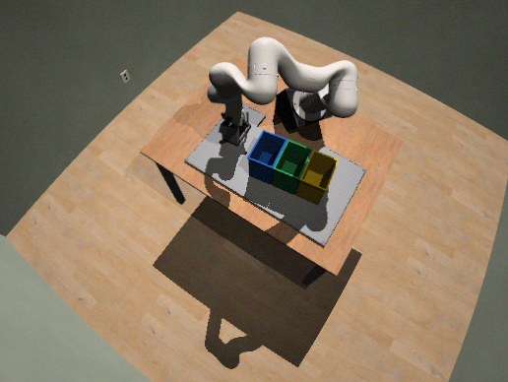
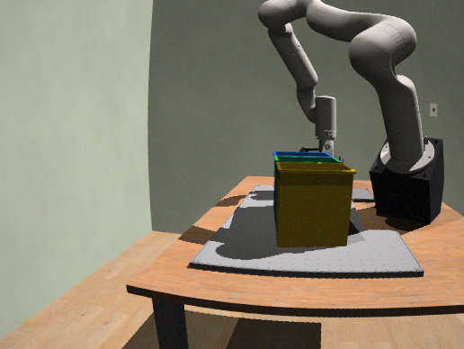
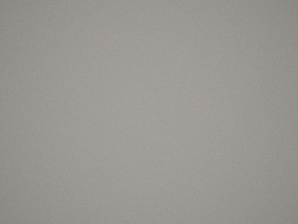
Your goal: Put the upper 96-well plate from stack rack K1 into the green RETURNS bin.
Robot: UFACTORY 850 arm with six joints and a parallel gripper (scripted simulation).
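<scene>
Right now the 96-well plate is 20 mm below my hand. Also, from my hand: blue bin 260 mm to the left, 70 mm ahead, 30 mm above; then yellow bin 520 mm to the left, 30 mm above, 20 mm ahead; then green bin 390 mm to the left, 40 mm ahead, 30 mm above.
</scene>
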